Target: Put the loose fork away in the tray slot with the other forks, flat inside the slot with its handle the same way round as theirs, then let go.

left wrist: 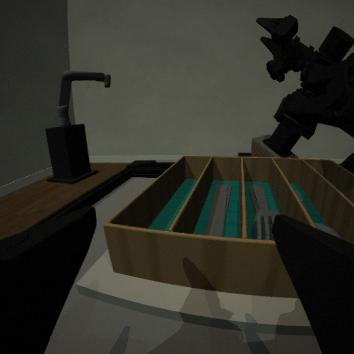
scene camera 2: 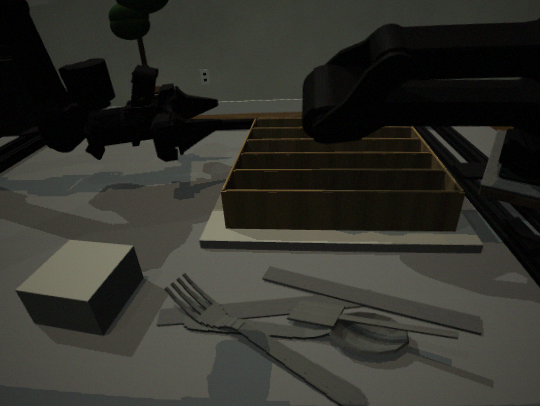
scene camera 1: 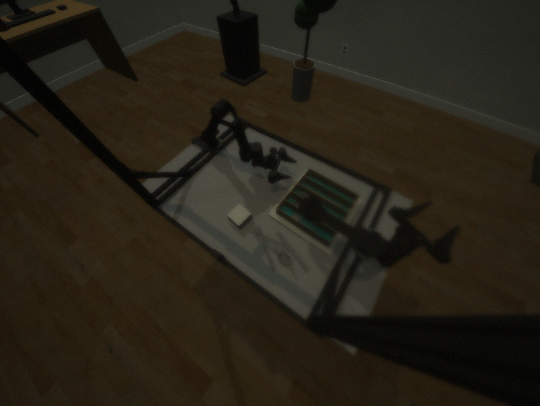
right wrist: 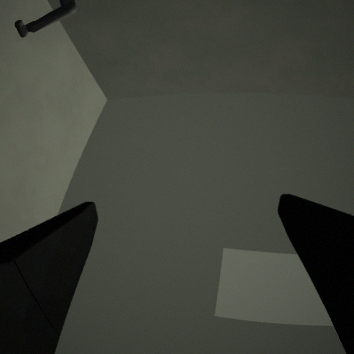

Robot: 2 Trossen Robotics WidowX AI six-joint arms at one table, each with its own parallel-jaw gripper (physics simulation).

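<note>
The loose fork [scene camera 1: 258, 234] [scene camera 2: 215, 315] lies on the table among other cutlery, its tines toward the upper left and its handle toward the lower right in scene camera 2. The wooden tray [scene camera 2: 340, 210] [left wrist: 150, 252] stands behind it. In the left wrist view, a fork [left wrist: 264, 225] lies in a teal-lined slot, tines toward the camera and handle away; how many forks lie there is unclear. My left gripper [scene camera 1: 292, 168] [scene camera 2: 219, 115] [left wrist: 186, 220] is open and empty, beside the tray's left end. My right gripper [scene camera 1: 444, 215] [left wrist: 258, 28] [right wrist: 189, 207] is open and empty, raised high, beyond the tray's right side.
A flat strip [scene camera 2: 370, 300], a spoon [scene camera 2: 370, 337] and a square-ended utensil [scene camera 2: 317, 312] lie close to the fork; a pale block [scene camera 1: 239, 216] [scene camera 2: 75, 270] stands left of them. My right arm [scene camera 1: 310, 207] [scene camera 2: 350, 100] hangs over the tray. A pale board [scene camera 2: 340, 242] lies under the tray.
</note>
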